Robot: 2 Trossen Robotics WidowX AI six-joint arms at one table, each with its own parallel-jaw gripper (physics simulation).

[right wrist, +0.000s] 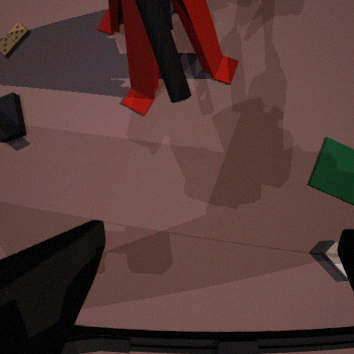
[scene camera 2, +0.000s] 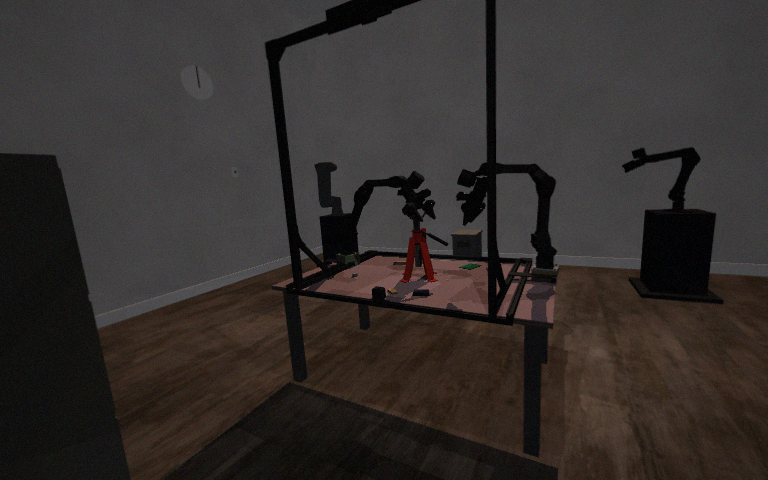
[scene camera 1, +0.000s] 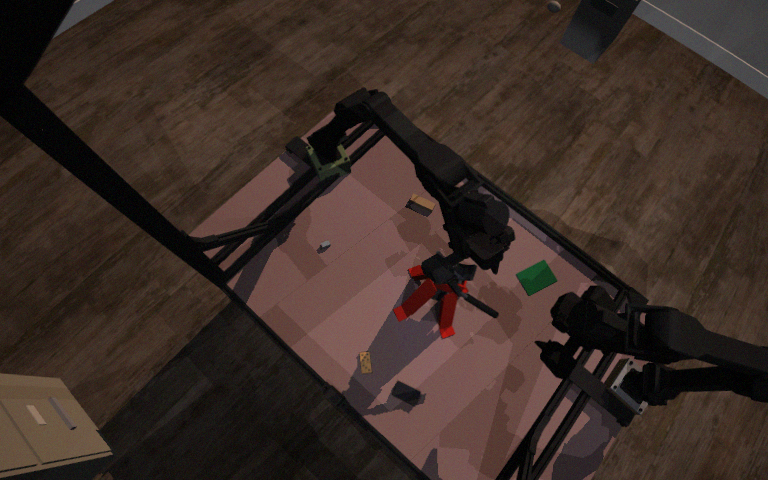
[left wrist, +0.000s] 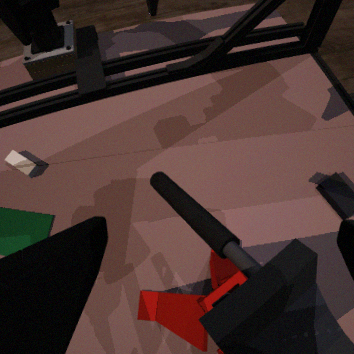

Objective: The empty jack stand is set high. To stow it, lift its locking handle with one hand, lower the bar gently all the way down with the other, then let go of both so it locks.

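Observation:
The jack stand (scene camera 1: 417, 298) (scene camera 2: 411, 260) (left wrist: 180, 315) (right wrist: 142, 55) stands upright on red legs. Its dark bar (scene camera 2: 416, 225) rises well above the base; the dark head (scene camera 1: 438, 269) (left wrist: 270, 300) tops it. The black locking handle (scene camera 1: 481, 306) (scene camera 2: 436, 238) (left wrist: 195, 212) (right wrist: 165, 55) slants down and outward. My left gripper (scene camera 1: 472, 264) (scene camera 2: 421, 212) (left wrist: 223, 230) is open and empty, close over the head, which partly hides behind it in scene camera 2. My right gripper (scene camera 1: 548, 333) (scene camera 2: 465, 212) (right wrist: 222, 237) is open and empty, above the table to the right, apart from the handle.
A green slab (scene camera 1: 536, 277) (scene camera 2: 469, 266) (left wrist: 22, 230) (right wrist: 337, 167) and a white block (left wrist: 21, 162) lie right of the stand. A black block (scene camera 1: 406, 391) (right wrist: 10, 117), a domino (scene camera 1: 365, 362) and a wooden block (scene camera 1: 420, 202) lie around it. A black frame (scene camera 2: 489, 113) rises from the table.

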